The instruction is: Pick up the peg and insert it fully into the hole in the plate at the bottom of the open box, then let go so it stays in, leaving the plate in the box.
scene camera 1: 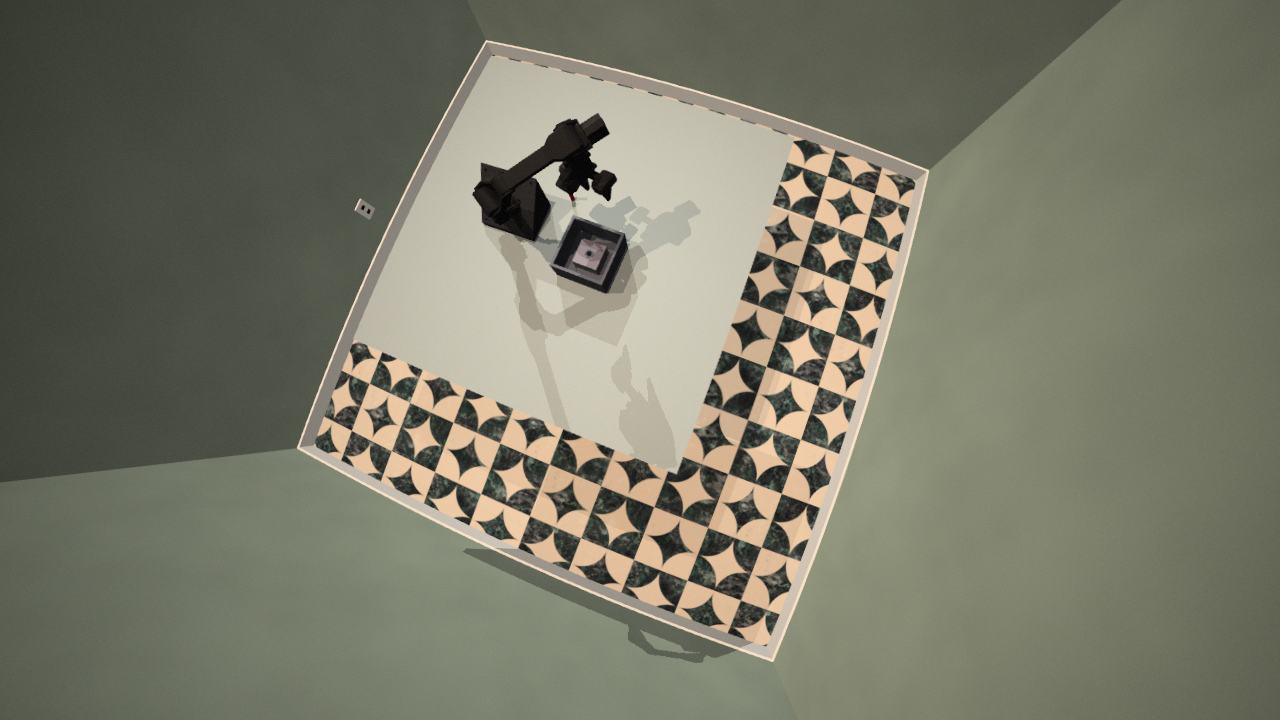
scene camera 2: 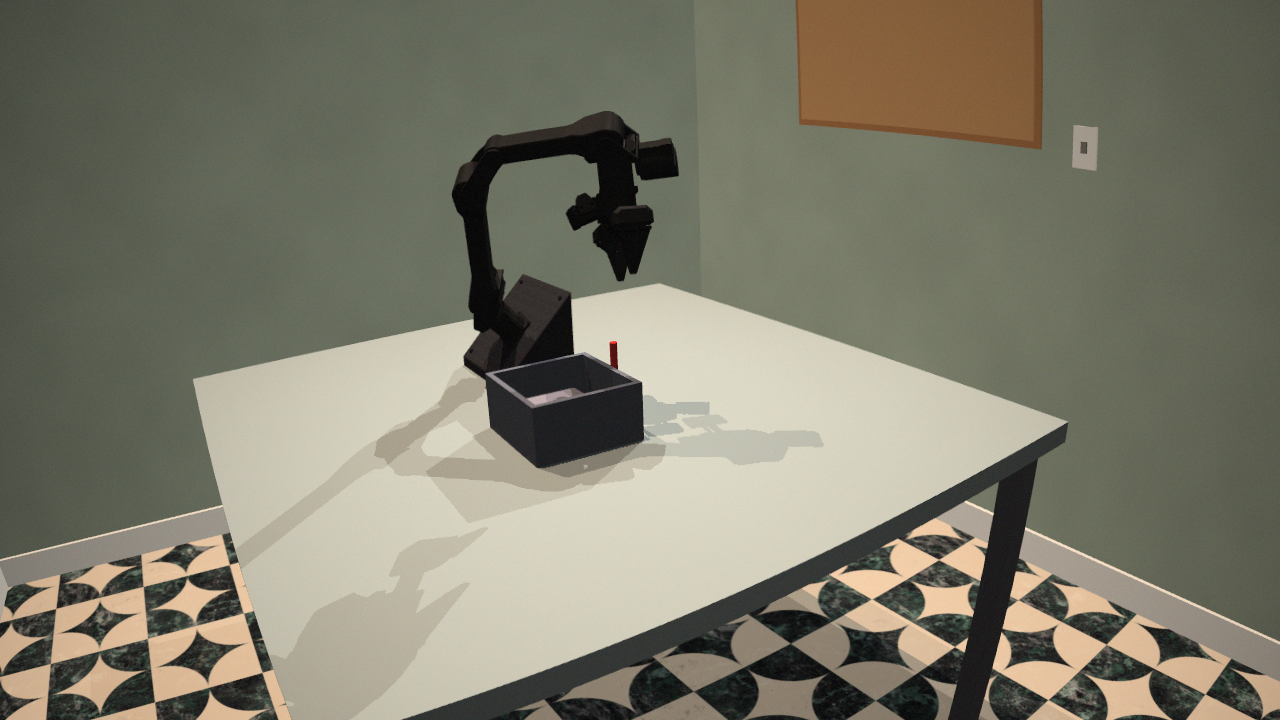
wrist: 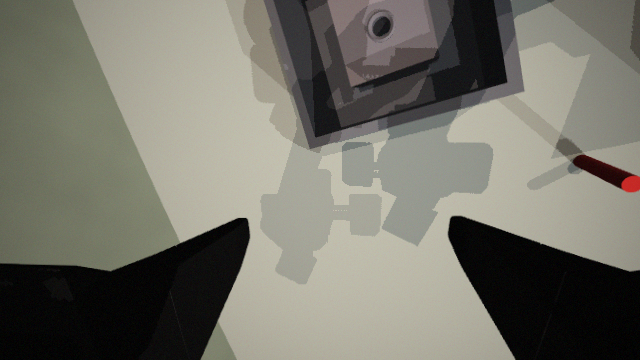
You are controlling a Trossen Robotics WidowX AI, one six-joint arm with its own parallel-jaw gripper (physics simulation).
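Frame: origin at the arm's base, x right, y down, z ahead, level; millimetres.
Seen in the pictures: gripper, fingertip midpoint: (scene camera 1: 598,194) (scene camera 2: 626,277) (wrist: 347,226); arm's base at its link origin: (scene camera 2: 515,329).
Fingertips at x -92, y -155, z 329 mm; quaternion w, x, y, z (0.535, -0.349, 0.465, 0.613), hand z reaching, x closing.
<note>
Offsets run from my fingertips to a thing's middle. Level surfaces: height alone.
The red peg {dx -53, dy +206, dz -184 mm} (scene camera 1: 572,197) (scene camera 2: 614,355) (wrist: 603,172) stands upright on the table, just outside the box and close to it. In the wrist view it is at the right edge. The dark open box {dx +122, dy +198, dz -4 mm} (scene camera 1: 609,275) (scene camera 2: 588,433) (wrist: 512,65) stands on the table. The pinkish plate {dx +122, dy +212, dz -4 mm} (scene camera 1: 586,265) (scene camera 2: 548,396) (wrist: 345,45) lies at the bottom of the box, and its round hole (scene camera 1: 588,254) (wrist: 381,25) is empty. My gripper (scene camera 2: 627,275) (wrist: 347,226) is open and empty, high above the table. In the wrist view the peg is beyond the right finger.
The arm's base (scene camera 1: 523,210) (scene camera 2: 543,324) stands on the table {dy +247 mm} (scene camera 1: 429,295) (scene camera 2: 805,465), near the box. The box walls rise around the plate. Shadows of the arm fall across the table and the box. The table edge shows on the left in the wrist view.
</note>
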